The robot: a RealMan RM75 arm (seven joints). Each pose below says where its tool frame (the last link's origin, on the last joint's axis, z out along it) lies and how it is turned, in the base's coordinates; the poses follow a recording.
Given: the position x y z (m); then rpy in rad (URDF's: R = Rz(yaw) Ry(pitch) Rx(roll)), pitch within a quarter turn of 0, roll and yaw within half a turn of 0.
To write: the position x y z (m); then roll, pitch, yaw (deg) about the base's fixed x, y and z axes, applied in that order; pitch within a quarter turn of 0, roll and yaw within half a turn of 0. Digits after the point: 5 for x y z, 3 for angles.
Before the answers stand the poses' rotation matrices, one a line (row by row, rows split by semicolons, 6 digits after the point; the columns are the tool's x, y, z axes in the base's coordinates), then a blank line. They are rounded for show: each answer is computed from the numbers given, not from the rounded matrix.
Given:
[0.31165, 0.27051, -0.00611, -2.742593, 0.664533, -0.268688]
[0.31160, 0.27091, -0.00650, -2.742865, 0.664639, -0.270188]
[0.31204, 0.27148, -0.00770, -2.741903, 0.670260, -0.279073]
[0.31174, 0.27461, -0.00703, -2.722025, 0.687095, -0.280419]
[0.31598, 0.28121, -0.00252, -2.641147, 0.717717, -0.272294]
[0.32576, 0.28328, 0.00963, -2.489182, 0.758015, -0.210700]
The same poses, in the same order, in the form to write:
0.758960 -0.475601 -0.444729; -0.208977 -0.824787 0.525409; -0.616692 -0.305827 -0.725370
0.758583 -0.476748 -0.444144; -0.210097 -0.824207 0.525872; -0.616775 -0.305604 -0.725393
0.753341 -0.486126 -0.442898; -0.215871 -0.818956 0.531706; -0.621190 -0.304948 -0.721894
0.742895 -0.501051 -0.443910; -0.213960 -0.806081 0.551774; -0.634294 -0.314931 -0.706038
0.725555 -0.539894 -0.426714; -0.202596 -0.760176 0.617322; -0.657667 -0.361450 -0.660930
0.710142 -0.574333 -0.407234; -0.151881 -0.689758 0.707931; -0.687481 -0.440880 -0.577057

[0.31165, 0.27051, -0.00611, -157.139, 38.075, -15.395]
[0.31160, 0.27091, -0.00650, -157.155, 38.081, -15.481]
[0.31204, 0.27148, -0.00770, -157.099, 38.403, -15.990]
[0.31174, 0.27461, -0.00703, -155.961, 39.368, -16.067]
[0.31598, 0.28121, -0.00252, -151.327, 41.122, -15.601]
[0.32576, 0.28328, 0.00963, -142.620, 43.431, -12.072]

